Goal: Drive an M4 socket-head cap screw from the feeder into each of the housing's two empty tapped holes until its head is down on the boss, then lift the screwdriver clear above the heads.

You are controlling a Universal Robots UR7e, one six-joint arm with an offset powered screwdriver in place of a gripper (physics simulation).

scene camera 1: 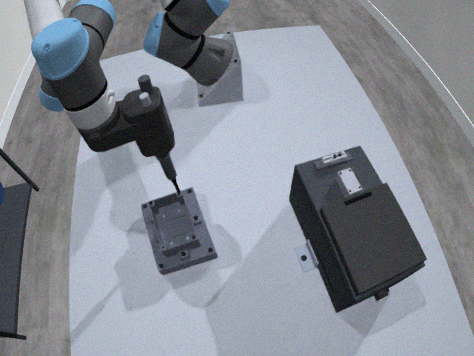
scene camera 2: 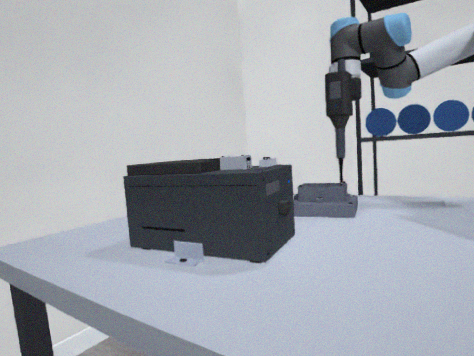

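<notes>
The grey housing (scene camera 1: 204, 248) (scene camera 2: 327, 209) lies flat on the table, its open rectangular pocket facing up, with dark holes at its corners and on small side bosses. My screwdriver (scene camera 1: 178, 193) (scene camera 2: 341, 181) stands upright over it. The thin dark bit reaches down to the far right corner of the housing's raised wall in scene camera 1, and to the wall's top right end in scene camera 2. Whether a screw is at the bit's tip, and how deep it sits, is too small to tell. The dark screw feeder (scene camera 1: 375, 240) (scene camera 2: 200, 215) stands apart from the housing.
The feeder carries a small white block (scene camera 1: 349, 181) (scene camera 2: 235, 162) and a light metal piece (scene camera 1: 334, 157) (scene camera 2: 267, 161) on top. A small angle bracket (scene camera 1: 305, 257) (scene camera 2: 188, 249) is at its side. The arm's base mount (scene camera 1: 232, 90) stands at the table's back. A rack holds blue discs (scene camera 2: 414, 119).
</notes>
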